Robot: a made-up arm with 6 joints. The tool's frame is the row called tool.
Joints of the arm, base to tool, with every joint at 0 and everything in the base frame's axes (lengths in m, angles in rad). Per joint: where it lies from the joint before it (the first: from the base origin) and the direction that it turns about. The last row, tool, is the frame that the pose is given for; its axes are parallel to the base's.
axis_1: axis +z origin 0 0 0.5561
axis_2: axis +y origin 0 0 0
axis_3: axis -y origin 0 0 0.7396
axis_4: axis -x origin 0 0 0
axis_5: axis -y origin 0.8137 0 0
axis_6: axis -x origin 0 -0.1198 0
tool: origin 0 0 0
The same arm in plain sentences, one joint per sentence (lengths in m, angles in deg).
The arm has six revolute joints in a row. What follows holds with every joint at zero, and every direction is one of the base frame's.
Joint 1 is mounted 0.5561 m along +z from the base frame's origin and rotates about +z.
Joint 2 is mounted at the same point as joint 1 and rotates about +y.
Joint 3 is mounted 0.7396 m along +z from joint 2 and rotates about -y.
Joint 4 is mounted at the same point as joint 3 and rotates about -x.
Joint 5 is mounted 0.8137 m along +x from joint 4 and rotates about -y.
Joint 6 is mounted 0.1198 m along -y from joint 5 and rotates about -x.
The tool frame, which is the frame that the pose is given for, is mounted at the same point as joint 6; its axes are parallel to the base frame's.

